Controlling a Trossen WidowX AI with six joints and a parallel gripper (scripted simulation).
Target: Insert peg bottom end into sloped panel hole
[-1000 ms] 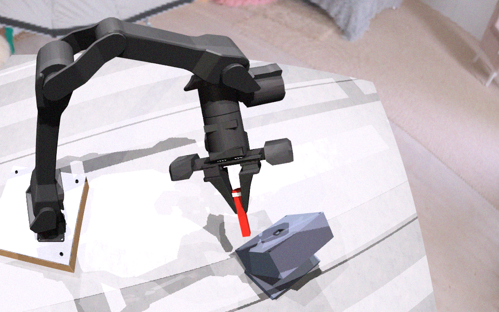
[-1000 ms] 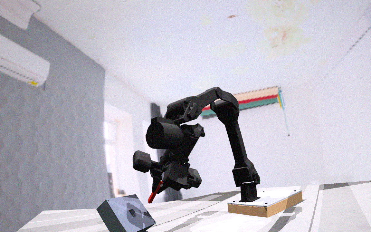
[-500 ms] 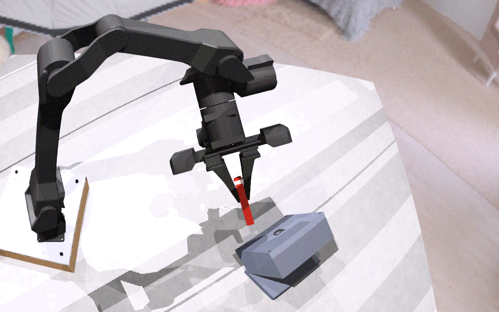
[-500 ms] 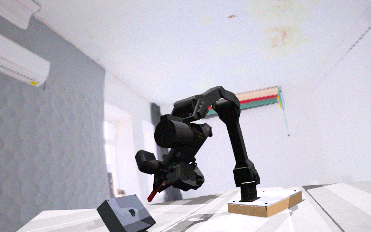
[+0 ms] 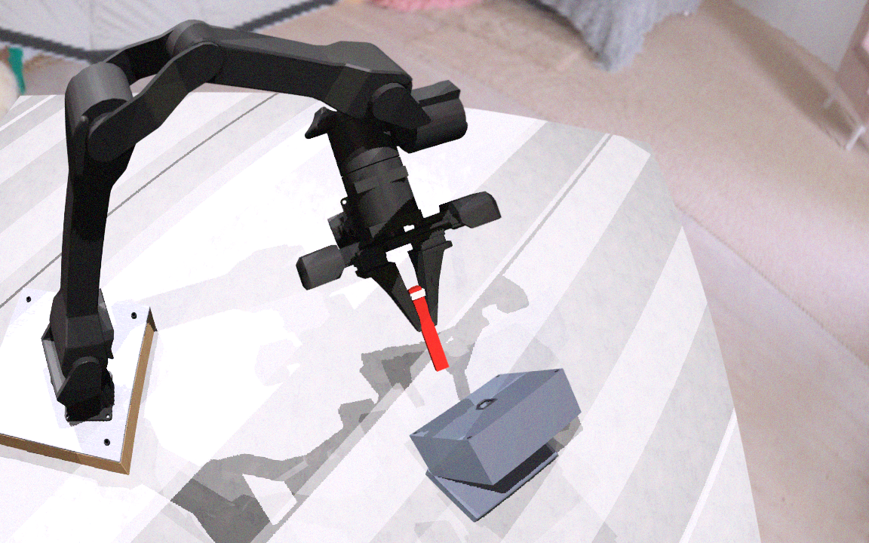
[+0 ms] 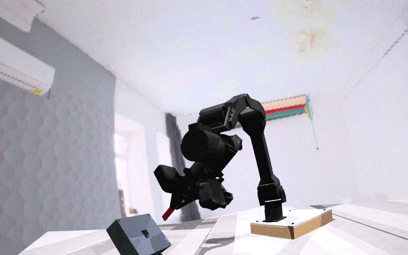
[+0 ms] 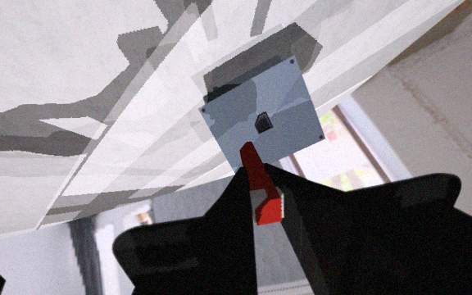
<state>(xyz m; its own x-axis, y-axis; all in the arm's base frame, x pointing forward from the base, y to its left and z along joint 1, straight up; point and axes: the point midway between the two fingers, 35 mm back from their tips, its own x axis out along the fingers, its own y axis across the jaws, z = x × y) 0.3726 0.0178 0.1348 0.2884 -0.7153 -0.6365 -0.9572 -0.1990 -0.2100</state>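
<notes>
The grey-blue sloped panel is 70 mm ahead of my gripper tip, 80 mm to the right of it and 80 mm below it. The rest, counted from my gripper tip: red peg: 10 mm to the left, 10 mm above.
</notes>
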